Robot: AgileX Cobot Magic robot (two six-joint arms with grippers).
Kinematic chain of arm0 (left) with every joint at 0, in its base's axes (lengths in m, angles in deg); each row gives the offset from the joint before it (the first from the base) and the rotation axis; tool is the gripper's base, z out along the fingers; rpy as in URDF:
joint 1: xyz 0 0 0.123 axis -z
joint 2: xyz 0 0 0 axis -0.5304 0.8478 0
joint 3: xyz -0.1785 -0.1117 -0.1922 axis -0.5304 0.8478 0
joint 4: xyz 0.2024 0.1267 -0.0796 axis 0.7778 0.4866 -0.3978
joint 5: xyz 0 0 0 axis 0.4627 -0.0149 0.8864
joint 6: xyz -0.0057 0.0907 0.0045 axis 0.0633 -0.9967 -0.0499
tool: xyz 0 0 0 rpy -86.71 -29.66 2.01
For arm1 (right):
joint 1: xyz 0 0 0.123 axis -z
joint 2: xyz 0 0 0 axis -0.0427 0.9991 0
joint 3: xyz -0.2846 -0.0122 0.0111 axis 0.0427 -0.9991 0
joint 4: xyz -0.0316 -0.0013 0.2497 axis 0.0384 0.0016 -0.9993
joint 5: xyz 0 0 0 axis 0.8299 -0.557 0.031
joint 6: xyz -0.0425 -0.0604 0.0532 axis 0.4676 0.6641 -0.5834
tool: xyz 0 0 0 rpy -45.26 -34.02 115.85
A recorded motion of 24 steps. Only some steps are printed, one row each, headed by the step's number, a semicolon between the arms.
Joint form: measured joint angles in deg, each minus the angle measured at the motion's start. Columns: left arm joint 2, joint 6, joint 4, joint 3, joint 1, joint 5; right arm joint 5, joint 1, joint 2, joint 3, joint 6, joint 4.
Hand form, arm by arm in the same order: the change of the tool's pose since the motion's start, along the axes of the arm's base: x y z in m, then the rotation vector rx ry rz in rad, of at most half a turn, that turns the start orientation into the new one. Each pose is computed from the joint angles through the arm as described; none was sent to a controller.
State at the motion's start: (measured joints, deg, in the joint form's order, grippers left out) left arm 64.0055 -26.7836 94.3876 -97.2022 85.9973 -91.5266; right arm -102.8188 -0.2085 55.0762 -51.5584 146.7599 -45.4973
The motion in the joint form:
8: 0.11 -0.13 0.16 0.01 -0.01 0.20; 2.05 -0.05 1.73 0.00 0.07 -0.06
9: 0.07 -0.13 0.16 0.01 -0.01 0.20; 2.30 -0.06 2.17 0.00 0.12 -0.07
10: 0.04 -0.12 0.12 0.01 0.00 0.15; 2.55 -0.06 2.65 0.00 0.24 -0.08
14: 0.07 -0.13 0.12 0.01 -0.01 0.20; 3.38 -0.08 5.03 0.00 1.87 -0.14
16: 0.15 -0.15 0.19 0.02 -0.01 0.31; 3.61 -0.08 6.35 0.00 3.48 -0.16
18: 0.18 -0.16 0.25 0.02 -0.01 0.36; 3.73 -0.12 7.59 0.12 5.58 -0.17
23: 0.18 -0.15 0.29 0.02 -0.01 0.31; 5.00 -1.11 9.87 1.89 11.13 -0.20
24: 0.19 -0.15 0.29 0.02 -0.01 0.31; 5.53 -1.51 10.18 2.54 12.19 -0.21
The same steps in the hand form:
8: 0.0002 -0.0003 0.0001 0.0023 -0.0046 -0.0011; 0.0081 -0.0016 -0.0057 -0.0108 0.0346 -0.0334
9: 0.0002 -0.0002 0.0002 0.0017 -0.0051 -0.0011; 0.0098 -0.0018 -0.0070 -0.0128 0.0422 -0.0373
10: 0.0001 -0.0001 0.0001 0.0014 -0.0042 -0.0010; 0.0117 -0.0019 -0.0085 -0.0157 0.0496 -0.0413
14: 0.0002 -0.0002 0.0002 0.0013 -0.0045 -0.0012; 0.0202 -0.0024 -0.0160 -0.0400 0.0715 -0.0524
16: 0.0003 -0.0004 0.0002 0.0022 -0.0059 -0.0017; 0.0245 -0.0024 -0.0201 -0.0606 0.0736 -0.0534
18: 0.0004 -0.0005 0.0003 0.0027 -0.0071 -0.0019; 0.0285 -0.0022 -0.0235 -0.0860 0.0654 -0.0506
23: 0.0004 -0.0005 0.0002 0.0036 -0.0070 -0.0014; 0.0381 0.0002 -0.0223 -0.1564 0.0033 -0.0435
24: 0.0004 -0.0005 0.0002 0.0037 -0.0069 -0.0014; 0.0401 0.0011 -0.0202 -0.1710 -0.0155 -0.0434

